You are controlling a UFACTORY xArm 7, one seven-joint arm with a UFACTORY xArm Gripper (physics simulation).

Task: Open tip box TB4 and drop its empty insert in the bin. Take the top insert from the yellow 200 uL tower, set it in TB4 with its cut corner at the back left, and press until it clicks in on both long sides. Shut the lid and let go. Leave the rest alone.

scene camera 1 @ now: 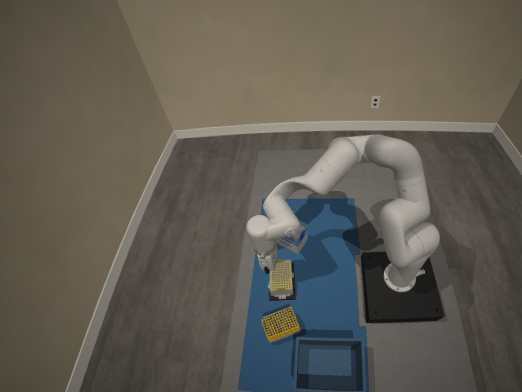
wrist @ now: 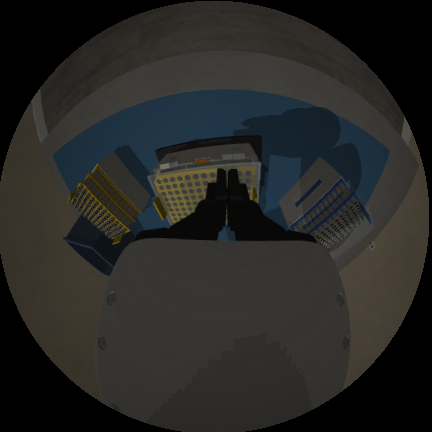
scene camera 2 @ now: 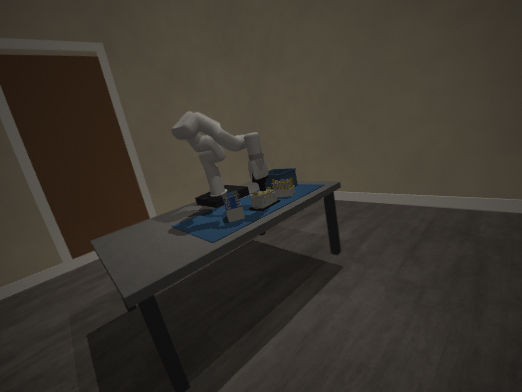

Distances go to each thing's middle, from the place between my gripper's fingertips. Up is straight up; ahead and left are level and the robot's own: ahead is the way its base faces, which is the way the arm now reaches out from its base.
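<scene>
Blue bin (wrist: 90,243), from my hand: 38 cm to the left, 14 cm behind, 3 cm below. Blue-and-white tip tower (wrist: 321,202), from my hand: 15 cm to the right, 10 cm behind, 3 cm below. Nearest to my hand of the things named here, going by their middles: the tower.
</scene>
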